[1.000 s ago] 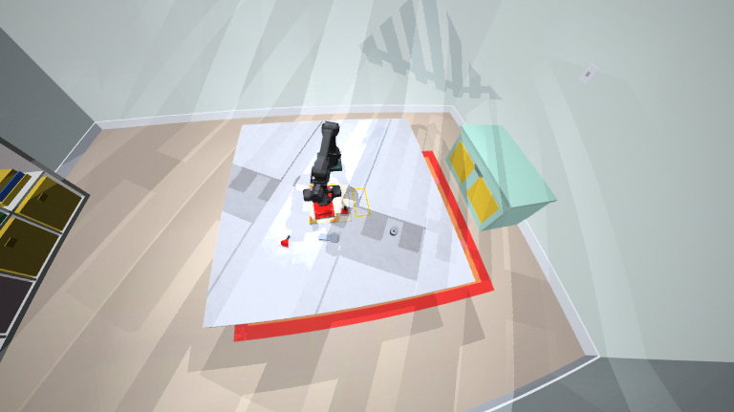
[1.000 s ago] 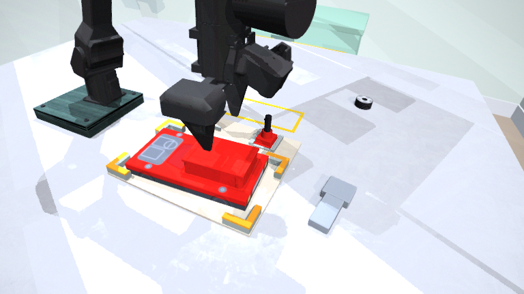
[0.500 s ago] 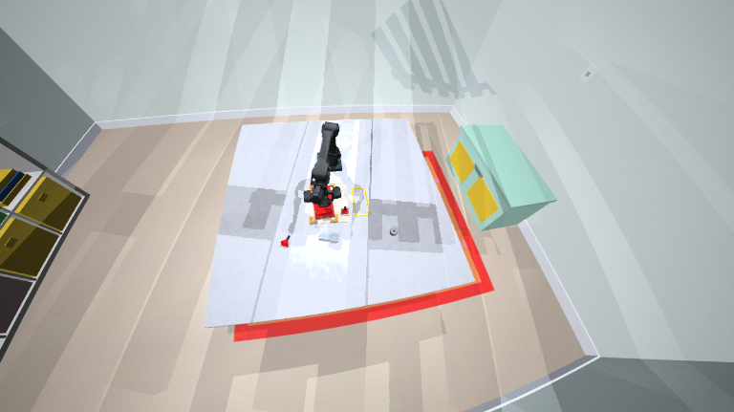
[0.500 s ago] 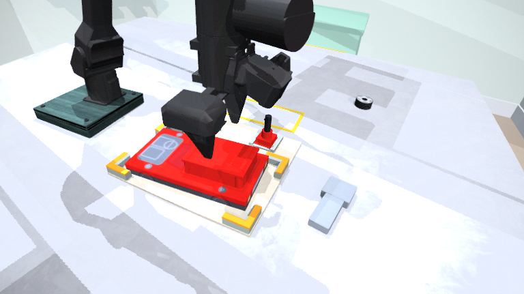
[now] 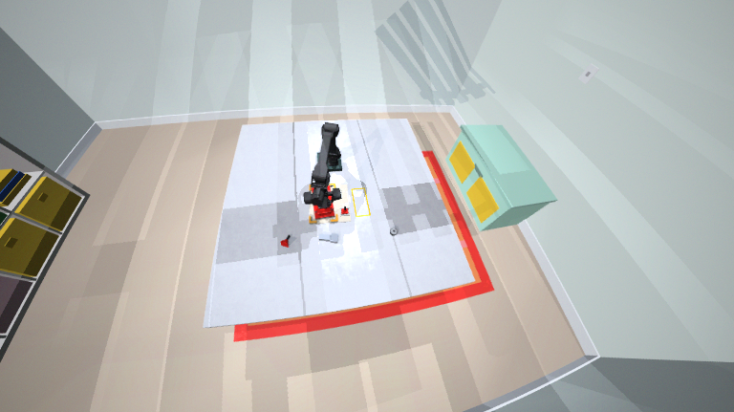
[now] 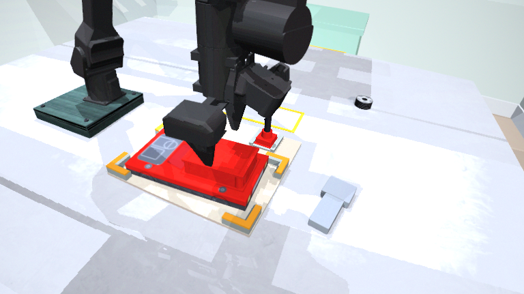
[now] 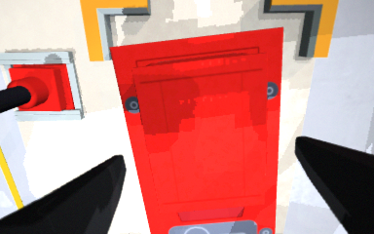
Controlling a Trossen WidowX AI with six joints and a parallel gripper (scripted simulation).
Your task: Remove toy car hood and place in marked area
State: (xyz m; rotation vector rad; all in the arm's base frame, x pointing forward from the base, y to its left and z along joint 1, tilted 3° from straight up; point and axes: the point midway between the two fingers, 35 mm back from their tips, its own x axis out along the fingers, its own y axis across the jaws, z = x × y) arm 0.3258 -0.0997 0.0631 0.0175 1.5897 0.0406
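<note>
My gripper tip is 20 mm above the red hood. The rest, counted from my gripper tip: black wheel 200 mm ahead, 350 mm to the left, 60 mm below; then small base 30 mm ahead, 110 mm to the left, 30 mm below.
</note>
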